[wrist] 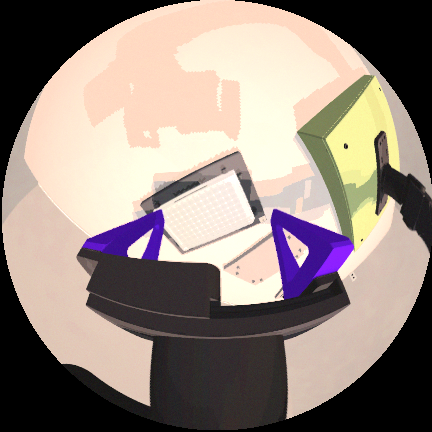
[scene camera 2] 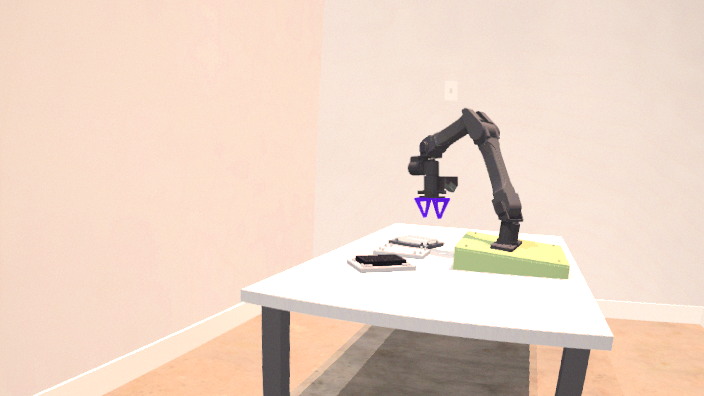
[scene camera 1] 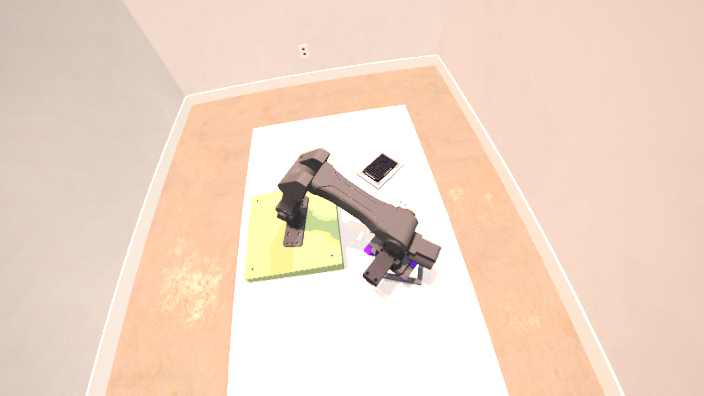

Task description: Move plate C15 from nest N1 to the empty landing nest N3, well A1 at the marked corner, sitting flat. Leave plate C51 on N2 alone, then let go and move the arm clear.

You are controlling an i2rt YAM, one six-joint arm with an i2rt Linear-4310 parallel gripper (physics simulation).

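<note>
A white plate [scene camera 2: 414, 241] [wrist: 210, 212] sits on a dark grey nest [scene camera 1: 420, 277] [scene camera 2: 436, 244] [wrist: 248, 172]; the arm hides this plate in scene camera 1. A pale nest [scene camera 2: 407, 251] [wrist: 255, 260] with small pegs stands beside it and bears no plate. A black plate [scene camera 1: 381, 167] [scene camera 2: 380, 259] sits on another pale nest [scene camera 1: 378, 184] [scene camera 2: 385, 268]. No plate or nest labels can be read. My gripper [scene camera 2: 432, 216] [wrist: 217, 214] is open, its purple fingers pointing down, high above the white plate, with nothing between them.
The arm stands on a thick yellow-green base block [scene camera 1: 270, 250] [scene camera 2: 510, 265] [wrist: 337, 175] beside the nests. Its forearm spans from the block over the pale peg nest in scene camera 1. All stand on a white table [scene camera 1: 350, 340] [scene camera 2: 450, 300].
</note>
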